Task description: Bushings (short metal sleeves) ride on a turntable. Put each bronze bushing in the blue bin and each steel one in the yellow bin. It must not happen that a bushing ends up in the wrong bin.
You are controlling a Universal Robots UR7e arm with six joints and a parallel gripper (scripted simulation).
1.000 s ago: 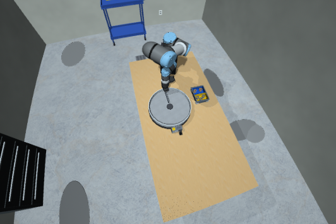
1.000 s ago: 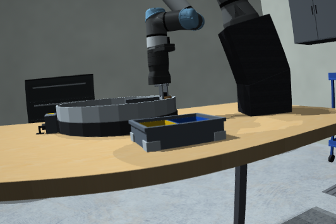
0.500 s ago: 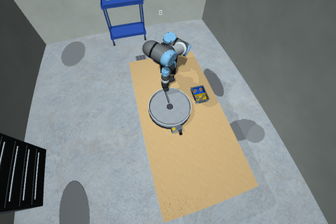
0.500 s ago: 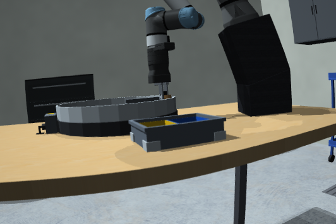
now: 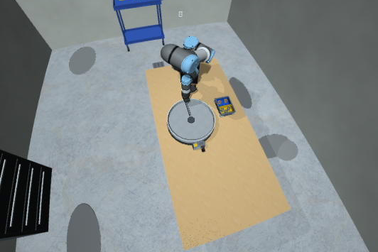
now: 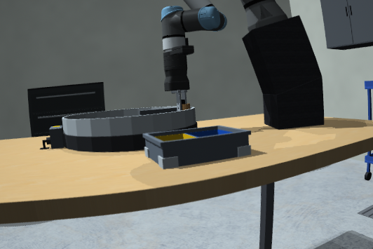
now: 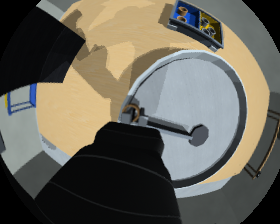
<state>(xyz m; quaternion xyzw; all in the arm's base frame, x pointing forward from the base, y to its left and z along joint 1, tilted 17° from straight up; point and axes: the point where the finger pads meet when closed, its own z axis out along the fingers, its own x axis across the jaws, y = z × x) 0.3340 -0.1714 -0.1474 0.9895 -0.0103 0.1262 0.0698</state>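
Right now my hand is 16 cm short of the grey two-part tray, 32 cm to the right of it and 7 cm above it. The rest, counted from my hand: round grey turntable: 17 cm ahead, 5 cm to the right, 4 cm below.
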